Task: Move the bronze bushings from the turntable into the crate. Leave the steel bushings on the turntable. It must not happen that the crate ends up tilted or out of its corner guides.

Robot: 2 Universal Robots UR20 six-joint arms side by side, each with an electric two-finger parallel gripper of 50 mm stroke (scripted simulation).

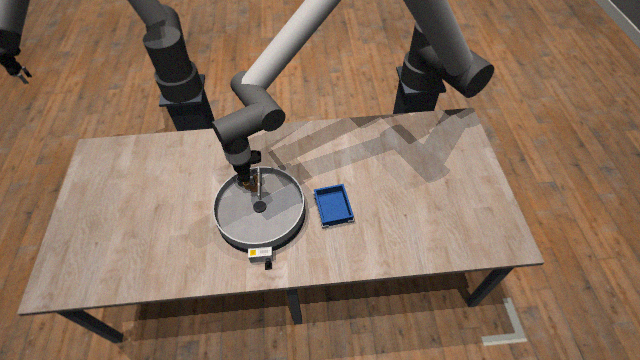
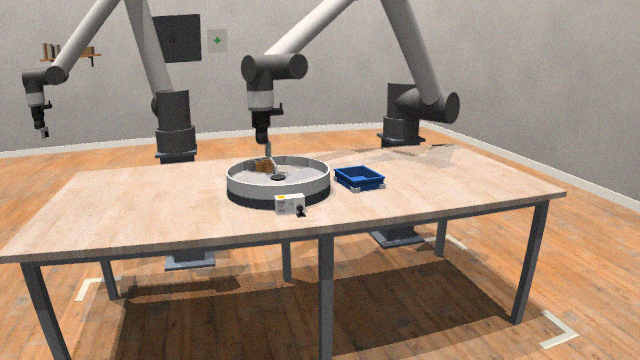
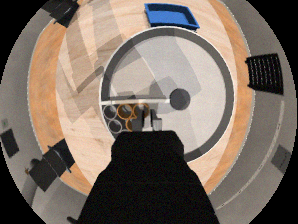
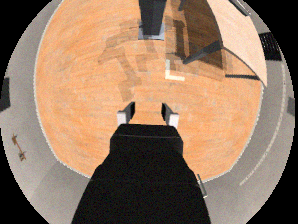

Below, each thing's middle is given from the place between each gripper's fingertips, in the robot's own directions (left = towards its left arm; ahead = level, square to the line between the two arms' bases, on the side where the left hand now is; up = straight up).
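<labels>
Turntable (image 1: pixel 240 214): 90 mm ahead of my left hand, 30 mm to the left of it, 90 mm below it. Blue crate (image 1: pixel 334 207): 80 mm ahead of my left hand, 370 mm to the left of it, 120 mm below it. Going by their middles, the turntable is the nearest to my left hand of the things named here.
</labels>
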